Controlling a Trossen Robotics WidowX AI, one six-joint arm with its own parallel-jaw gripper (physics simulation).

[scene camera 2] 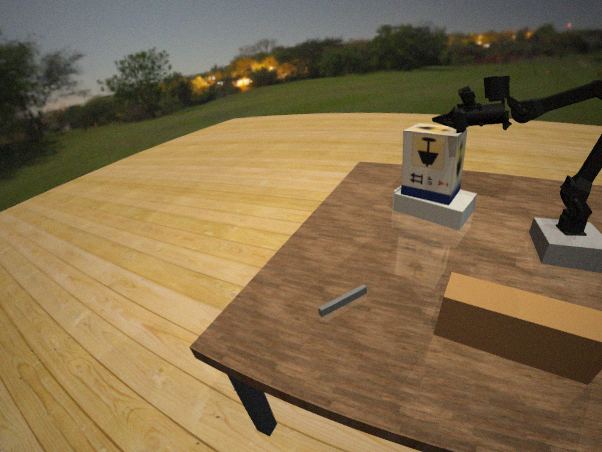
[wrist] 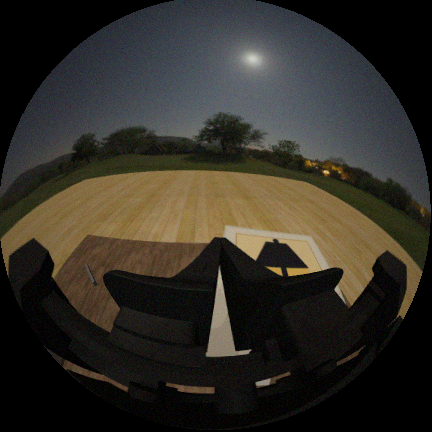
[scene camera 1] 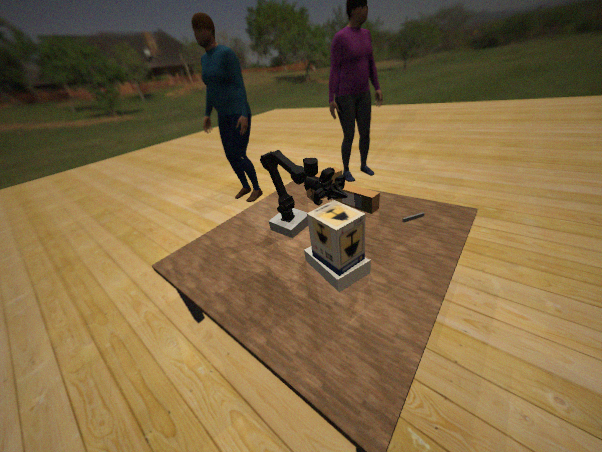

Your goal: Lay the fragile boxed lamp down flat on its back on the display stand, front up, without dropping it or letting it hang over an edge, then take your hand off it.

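Frame: origin at the arm's base, x ahead, y left, z up, level; millimetres.
Seen in the pictures: gripper, fingertip midpoint: (scene camera 2: 432, 119) (wrist: 218, 242) (scene camera 1: 347, 196); arm's base, link origin: (scene camera 2: 570, 230) (scene camera 1: 287, 218).
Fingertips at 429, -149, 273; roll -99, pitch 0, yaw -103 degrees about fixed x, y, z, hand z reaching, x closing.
Observation:
Offsets run from my fingertips to a thing's top centre, as dx, dy, dz. Level surfaces: height alone.
The boxed lamp (scene camera 1: 336, 245) (scene camera 2: 431, 165) (wrist: 306, 250) is a white box with yellow lamp pictures and a blue band at its bottom. It stands upright on the display stand (scene camera 1: 356, 276) (scene camera 2: 432, 210), a low white block. My gripper (scene camera 1: 345, 194) (scene camera 2: 434, 120) (wrist: 218, 242) is shut and empty, roughly level, with its fingertips at about the height of the box's top or slightly above it. In the wrist view the box's top lies to the right of the fingertips and partly behind the right finger. Whether the gripper touches the box cannot be told.
A long brown block @(-147, +519, -229) (scene camera 1: 370, 201) (scene camera 2: 520, 315) and a small grey bar @(+212, +448, -317) (scene camera 1: 413, 217) (scene camera 2: 343, 300) (wrist: 90, 274) lie on the wooden table @(dz -339) (scene camera 1: 240, 280) (scene camera 2: 280, 340) (wrist: 135, 260). The arm's grey base block (scene camera 1: 287, 228) (scene camera 2: 570, 256) stands near the display stand. Two people stand beyond the table.

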